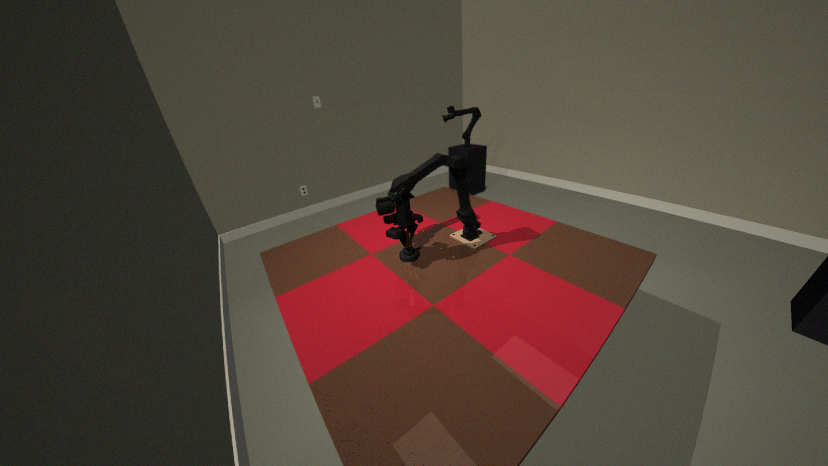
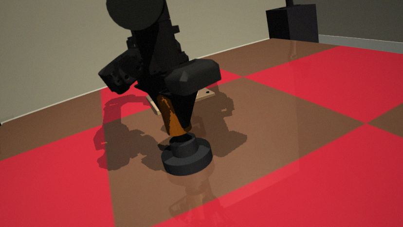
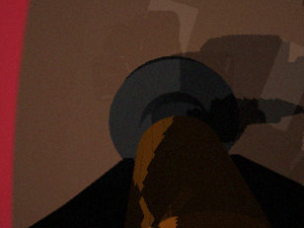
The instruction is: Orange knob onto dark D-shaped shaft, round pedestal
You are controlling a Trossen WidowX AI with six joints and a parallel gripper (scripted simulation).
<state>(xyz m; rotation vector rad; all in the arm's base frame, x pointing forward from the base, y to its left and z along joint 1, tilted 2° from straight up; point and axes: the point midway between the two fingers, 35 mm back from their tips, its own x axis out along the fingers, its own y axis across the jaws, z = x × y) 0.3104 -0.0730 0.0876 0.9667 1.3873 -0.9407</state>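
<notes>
My gripper tip is 20 mm below the orange knob. Round my gripper tip: dark round pedestal: 40 mm below.
</notes>
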